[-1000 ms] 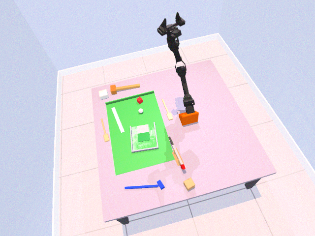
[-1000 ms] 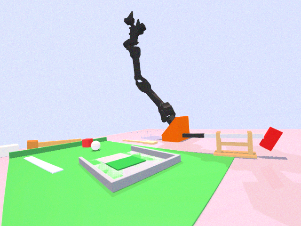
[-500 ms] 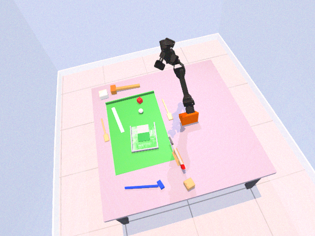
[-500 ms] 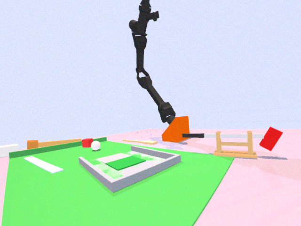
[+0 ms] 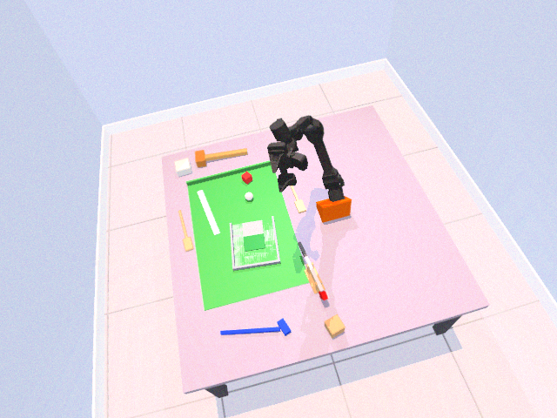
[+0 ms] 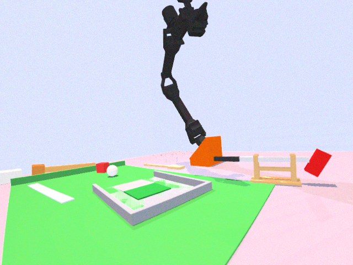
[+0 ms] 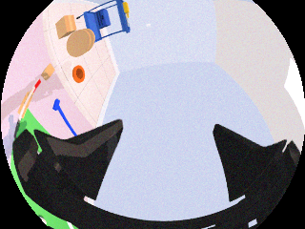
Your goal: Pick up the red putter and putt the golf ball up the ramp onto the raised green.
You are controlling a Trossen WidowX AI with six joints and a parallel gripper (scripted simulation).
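My gripper tip is now 550 mm above the wooden rack, 130 mm to the right of it and 80 mm past it. From my gripper tip the other things lie so: tan cube 550 mm below, 350 mm to the left, 100 mm behind; then blue putter 570 mm below, 280 mm to the left, 210 mm ahead; then white golf ball 560 mm below, 400 mm to the right, 110 mm ahead.
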